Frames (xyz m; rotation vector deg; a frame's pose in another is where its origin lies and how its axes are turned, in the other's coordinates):
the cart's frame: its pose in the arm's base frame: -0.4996 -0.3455 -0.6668 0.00 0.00 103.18
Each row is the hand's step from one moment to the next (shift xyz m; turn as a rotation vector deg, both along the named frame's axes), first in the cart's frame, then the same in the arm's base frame.
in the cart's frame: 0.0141 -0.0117 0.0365 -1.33 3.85 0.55
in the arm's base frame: 0.0082 0.0164 0.0365 -3.45 -2.17 0.55
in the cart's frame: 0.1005 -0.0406 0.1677 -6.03 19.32 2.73
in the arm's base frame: 0.0166 0.1071 0.1677 -17.44 -10.28 2.73
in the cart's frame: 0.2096 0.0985 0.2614 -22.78 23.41 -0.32
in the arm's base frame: -0.1437 0.1816 0.2614 -17.60 -27.52 -0.32
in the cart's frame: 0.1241 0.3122 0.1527 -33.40 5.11 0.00
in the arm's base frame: -0.3323 0.0496 0.1527 2.64 -33.69 0.00
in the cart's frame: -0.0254 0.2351 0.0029 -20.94 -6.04 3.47
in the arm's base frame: -0.2231 -0.0783 0.0029 10.66 -19.01 3.47
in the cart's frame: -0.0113 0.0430 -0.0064 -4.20 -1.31 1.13
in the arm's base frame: -0.0393 -0.0208 -0.0064 2.23 -3.79 1.13
